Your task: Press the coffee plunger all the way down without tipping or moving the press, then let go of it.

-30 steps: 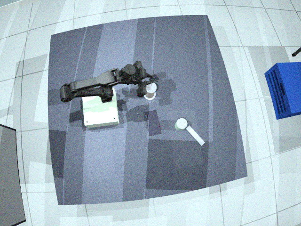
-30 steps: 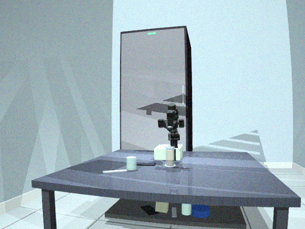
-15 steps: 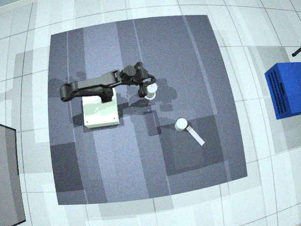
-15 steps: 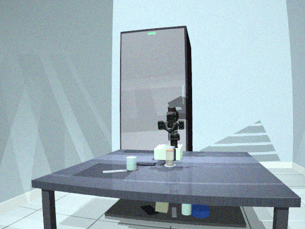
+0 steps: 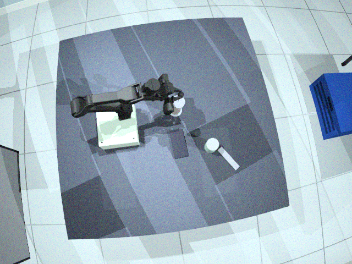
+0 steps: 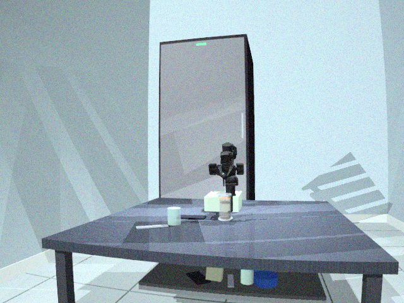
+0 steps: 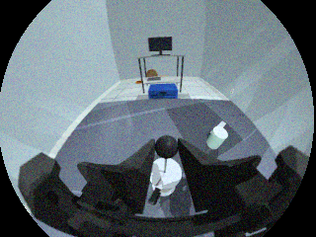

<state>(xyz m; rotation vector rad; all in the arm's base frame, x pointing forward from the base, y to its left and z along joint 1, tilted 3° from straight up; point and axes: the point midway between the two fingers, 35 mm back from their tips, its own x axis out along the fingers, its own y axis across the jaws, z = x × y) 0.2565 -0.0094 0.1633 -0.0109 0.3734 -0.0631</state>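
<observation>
Right now the coffee press is 110 mm below my gripper tip, 30 mm behind it and 10 mm to the left of it.
</observation>
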